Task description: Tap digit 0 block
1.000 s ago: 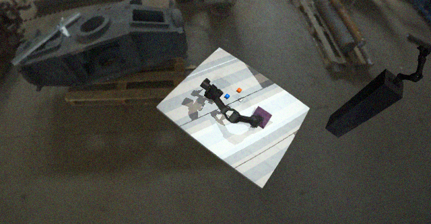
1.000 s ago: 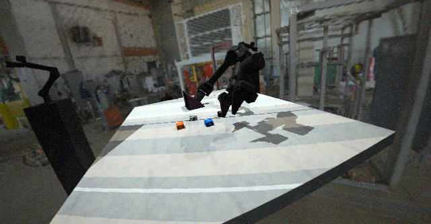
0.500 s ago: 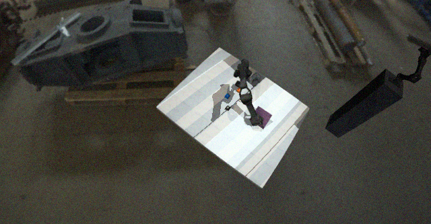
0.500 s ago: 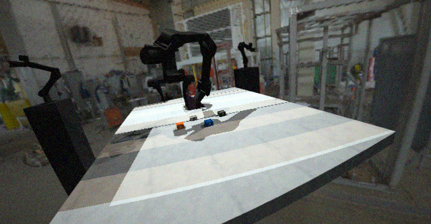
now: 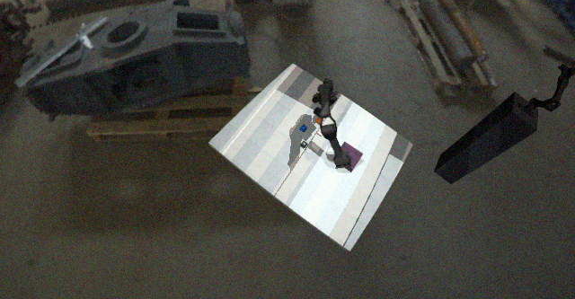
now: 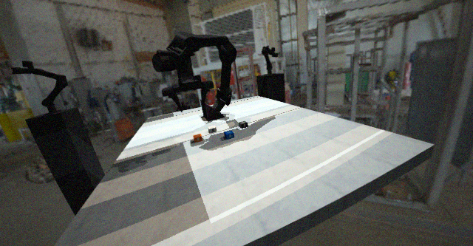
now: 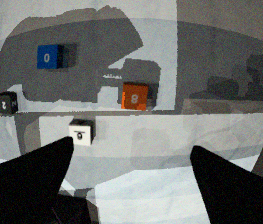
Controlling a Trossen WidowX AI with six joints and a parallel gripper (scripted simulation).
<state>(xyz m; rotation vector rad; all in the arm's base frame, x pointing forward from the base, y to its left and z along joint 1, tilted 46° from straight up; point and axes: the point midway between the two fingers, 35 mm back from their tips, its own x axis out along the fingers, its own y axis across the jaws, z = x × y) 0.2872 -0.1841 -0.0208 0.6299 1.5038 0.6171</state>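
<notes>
The blue block lies 120 mm to the left of my gripper tip, 120 mm below it and 60 mm ahead of it. Round my gripper tip: orange block 120 mm below, 10 mm ahead; black block 210 mm to the left, 120 mm below, 10 mm behind; white block 120 mm below, 70 mm to the left, 50 mm behind.
</notes>
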